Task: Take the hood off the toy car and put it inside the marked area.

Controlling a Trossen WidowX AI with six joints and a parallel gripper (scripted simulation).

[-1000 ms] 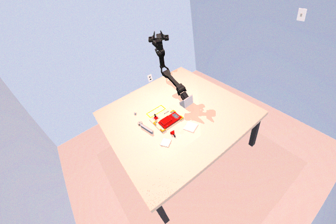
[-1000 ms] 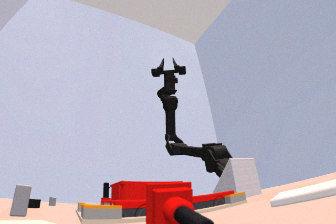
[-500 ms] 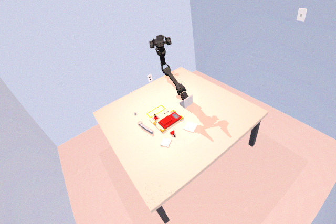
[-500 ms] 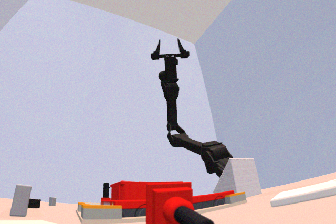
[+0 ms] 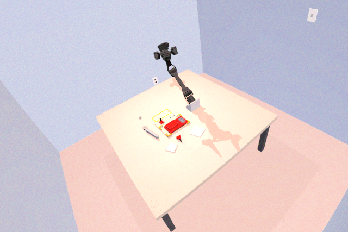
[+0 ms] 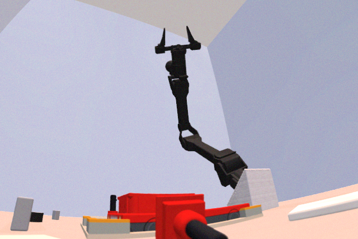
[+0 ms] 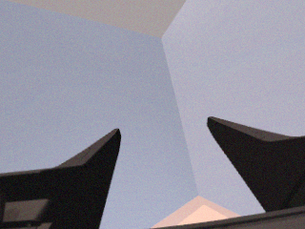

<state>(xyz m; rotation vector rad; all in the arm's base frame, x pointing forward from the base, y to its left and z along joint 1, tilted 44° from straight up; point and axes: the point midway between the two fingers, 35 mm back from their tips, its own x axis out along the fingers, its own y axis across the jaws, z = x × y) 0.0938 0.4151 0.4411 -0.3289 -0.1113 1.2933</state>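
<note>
Now: gripper tip 120 mm short of the hood, 100 mm to the right of it and 630 mm above it. From my gripper tip the other things lie so: grey tool: 300 mm ahead, 60 mm to the left, 650 mm below.
</note>
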